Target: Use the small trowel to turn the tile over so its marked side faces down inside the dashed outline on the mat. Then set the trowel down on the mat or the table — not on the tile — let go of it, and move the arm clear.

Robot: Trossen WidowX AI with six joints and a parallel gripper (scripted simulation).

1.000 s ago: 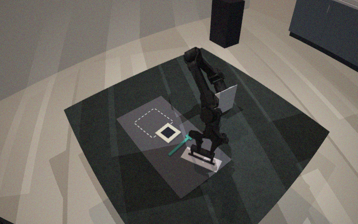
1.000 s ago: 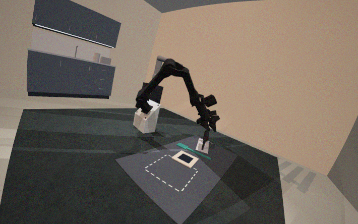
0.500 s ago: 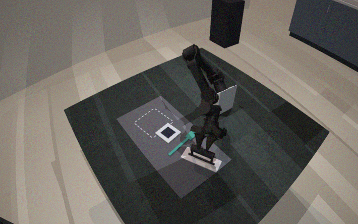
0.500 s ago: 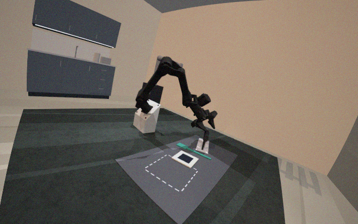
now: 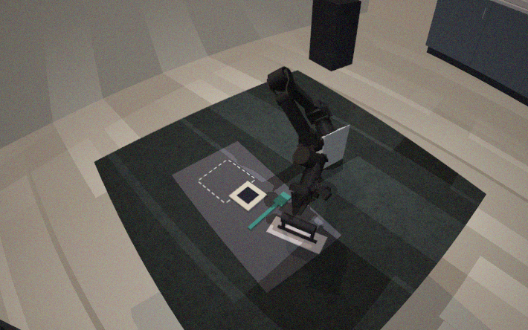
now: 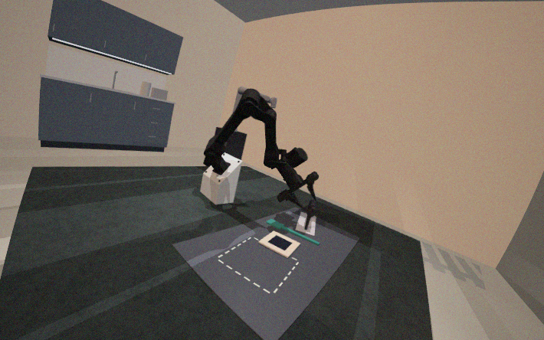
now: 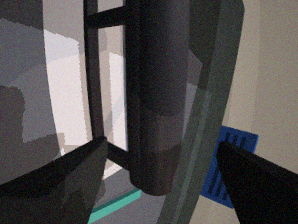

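The trowel lies 2 cm ahead of my gripper tip and 5 cm below it. From my gripper tip the other things lie so: grey mat 6 cm ahead, 19 cm to the right, 11 cm below; teal flat tool 12 cm to the right, 9 cm below; tile 5 cm ahead, 22 cm to the right, 9 cm below.
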